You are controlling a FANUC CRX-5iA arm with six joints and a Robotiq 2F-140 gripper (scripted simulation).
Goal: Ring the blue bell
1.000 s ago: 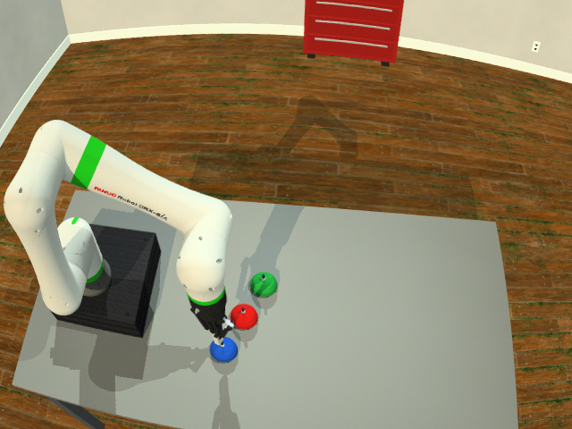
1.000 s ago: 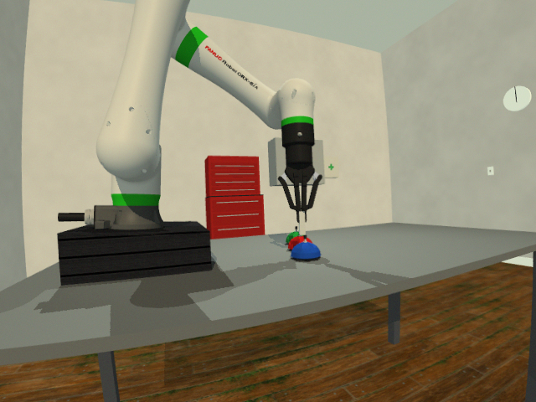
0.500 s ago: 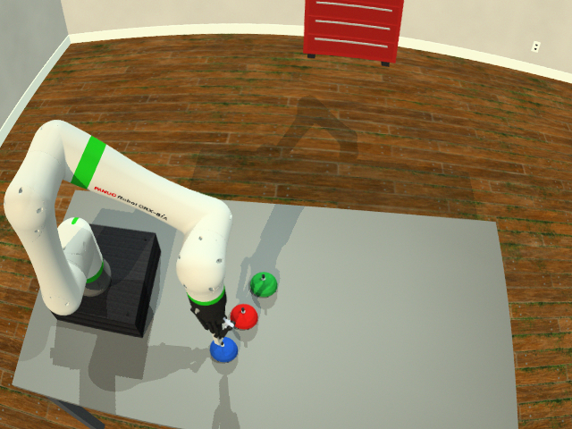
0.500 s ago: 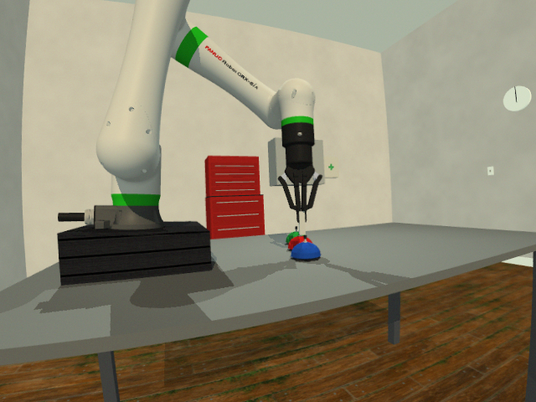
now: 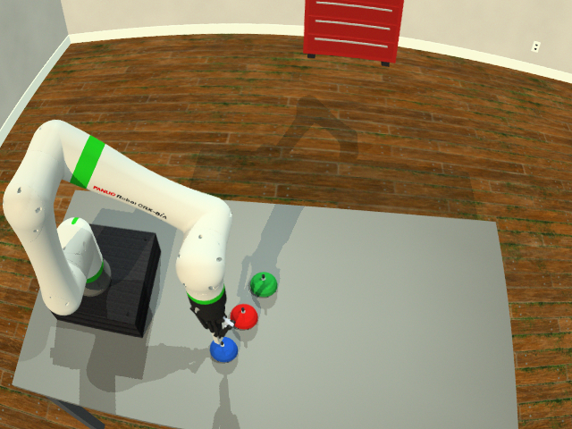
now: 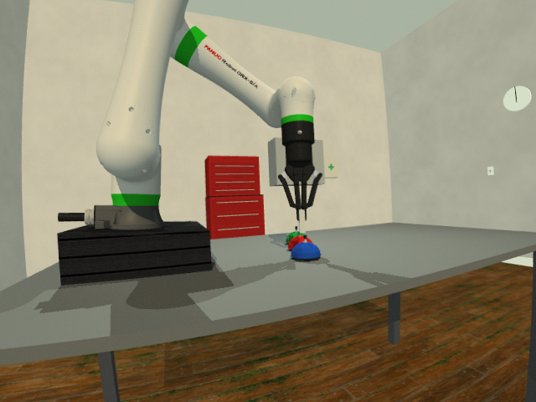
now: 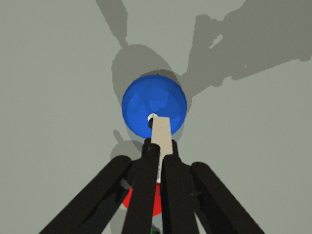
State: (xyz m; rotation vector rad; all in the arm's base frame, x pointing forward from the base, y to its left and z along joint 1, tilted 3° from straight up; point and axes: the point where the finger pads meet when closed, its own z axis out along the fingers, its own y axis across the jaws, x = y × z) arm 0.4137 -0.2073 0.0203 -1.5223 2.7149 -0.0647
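Now: hand 70 mm above the blue bell and 10 mm short of it. From my hand the other things lie so: red bell: 110 mm to the left, 70 mm below, 70 mm ahead; green bell: 220 mm to the left, 140 mm ahead, 70 mm below.
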